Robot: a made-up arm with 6 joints. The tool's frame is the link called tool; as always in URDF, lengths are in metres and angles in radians. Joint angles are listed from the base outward. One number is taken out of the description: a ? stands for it. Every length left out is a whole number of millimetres.
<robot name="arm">
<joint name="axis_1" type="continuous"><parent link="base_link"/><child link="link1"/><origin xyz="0.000 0.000 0.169" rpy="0.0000 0.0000 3.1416"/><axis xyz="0 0 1"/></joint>
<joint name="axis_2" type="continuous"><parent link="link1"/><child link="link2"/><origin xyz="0.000 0.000 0.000" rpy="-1.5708 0.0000 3.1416"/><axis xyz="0 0 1"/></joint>
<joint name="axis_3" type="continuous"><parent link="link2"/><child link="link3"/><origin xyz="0.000 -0.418 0.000" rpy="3.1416 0.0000 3.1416"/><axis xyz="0 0 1"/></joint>
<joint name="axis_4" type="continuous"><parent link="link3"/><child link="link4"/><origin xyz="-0.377 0.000 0.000" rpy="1.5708 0.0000 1.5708"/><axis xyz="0 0 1"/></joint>
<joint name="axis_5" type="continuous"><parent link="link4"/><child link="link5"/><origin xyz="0.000 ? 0.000" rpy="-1.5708 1.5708 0.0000"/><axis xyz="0 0 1"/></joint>
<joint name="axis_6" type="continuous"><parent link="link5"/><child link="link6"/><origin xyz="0.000 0.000 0.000" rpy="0.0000 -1.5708 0.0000"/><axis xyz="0 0 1"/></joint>
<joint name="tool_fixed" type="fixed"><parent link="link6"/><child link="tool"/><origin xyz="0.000 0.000 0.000" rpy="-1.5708 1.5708 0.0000"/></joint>
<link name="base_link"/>
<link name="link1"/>
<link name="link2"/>
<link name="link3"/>
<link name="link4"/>
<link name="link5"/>
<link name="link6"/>
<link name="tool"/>
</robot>
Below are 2 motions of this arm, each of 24 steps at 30 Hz.
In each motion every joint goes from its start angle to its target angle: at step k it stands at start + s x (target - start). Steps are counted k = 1, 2, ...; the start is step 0. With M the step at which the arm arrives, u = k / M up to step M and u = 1 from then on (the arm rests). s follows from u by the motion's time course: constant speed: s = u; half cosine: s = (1 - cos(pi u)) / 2; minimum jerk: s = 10 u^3 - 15 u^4 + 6 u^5.
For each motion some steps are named. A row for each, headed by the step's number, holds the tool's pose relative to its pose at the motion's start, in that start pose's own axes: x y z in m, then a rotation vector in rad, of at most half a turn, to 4 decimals.
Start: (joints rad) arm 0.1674 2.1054 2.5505 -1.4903 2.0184 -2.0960
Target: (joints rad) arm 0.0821 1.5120 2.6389 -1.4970 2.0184 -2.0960
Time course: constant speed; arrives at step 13
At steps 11, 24:
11: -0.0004 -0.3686 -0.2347 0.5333 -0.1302 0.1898
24: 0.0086 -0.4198 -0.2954 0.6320 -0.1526 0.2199

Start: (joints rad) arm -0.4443 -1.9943 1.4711 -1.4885 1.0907 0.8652
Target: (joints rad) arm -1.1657 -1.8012 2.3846 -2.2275 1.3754 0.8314
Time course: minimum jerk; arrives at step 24
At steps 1, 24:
1: -0.0004 0.0003 -0.0001 0.0008 0.0004 0.0000
24: -0.6071 0.2809 0.2569 0.8931 1.0305 -0.1926

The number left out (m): 0.197
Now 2 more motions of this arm.
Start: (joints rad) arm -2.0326 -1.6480 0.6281 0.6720 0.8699 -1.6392
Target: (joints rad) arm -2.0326 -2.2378 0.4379 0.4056 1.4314 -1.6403
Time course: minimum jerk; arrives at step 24
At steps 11, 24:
11: -0.0234 0.1336 0.0594 -0.0194 -0.1221 0.3837
24: -0.0948 0.3071 0.1093 -0.0819 -0.2707 0.9209

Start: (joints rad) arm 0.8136 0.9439 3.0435 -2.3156 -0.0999 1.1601
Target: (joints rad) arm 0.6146 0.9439 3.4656 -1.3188 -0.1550 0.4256
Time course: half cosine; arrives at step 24
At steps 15, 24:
15: 0.0341 -0.0041 0.1648 -0.3104 0.0291 0.2673
24: 0.0449 0.0354 0.2488 -0.4447 0.0278 0.3664

